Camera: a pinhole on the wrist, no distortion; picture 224 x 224 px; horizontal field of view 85.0 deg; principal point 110.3 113.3 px. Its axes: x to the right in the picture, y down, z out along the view. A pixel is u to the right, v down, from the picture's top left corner.
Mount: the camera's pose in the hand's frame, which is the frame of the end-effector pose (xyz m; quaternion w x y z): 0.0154 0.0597 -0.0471 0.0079 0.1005 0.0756 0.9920
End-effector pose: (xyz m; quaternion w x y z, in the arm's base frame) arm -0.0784 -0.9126 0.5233 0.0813 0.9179 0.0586 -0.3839
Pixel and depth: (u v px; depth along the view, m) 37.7 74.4 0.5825
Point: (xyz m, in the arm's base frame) 0.0127 -1.2853 -0.0710
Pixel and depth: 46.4 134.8 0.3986
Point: -0.0762 -1.0012 0.1006
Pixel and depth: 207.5 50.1 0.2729
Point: -0.3020 -1.2068 0.4855
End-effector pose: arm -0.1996 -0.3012 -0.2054 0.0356 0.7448 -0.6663 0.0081
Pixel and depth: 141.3 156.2 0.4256
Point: -0.1933 -0.3200 -0.6146
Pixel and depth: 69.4 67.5 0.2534
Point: -0.3760 -0.4807 -0.3552
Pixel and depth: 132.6 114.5 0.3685
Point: -0.3205 -0.3575 -0.5220
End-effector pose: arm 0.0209 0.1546 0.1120 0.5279 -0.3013 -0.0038 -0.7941
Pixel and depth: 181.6 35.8 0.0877
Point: 0.1528 0.1245 0.0958
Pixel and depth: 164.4 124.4 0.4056
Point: 0.3000 0.3067 0.3626
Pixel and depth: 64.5 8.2 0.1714
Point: 0.2236 -0.0138 0.1636
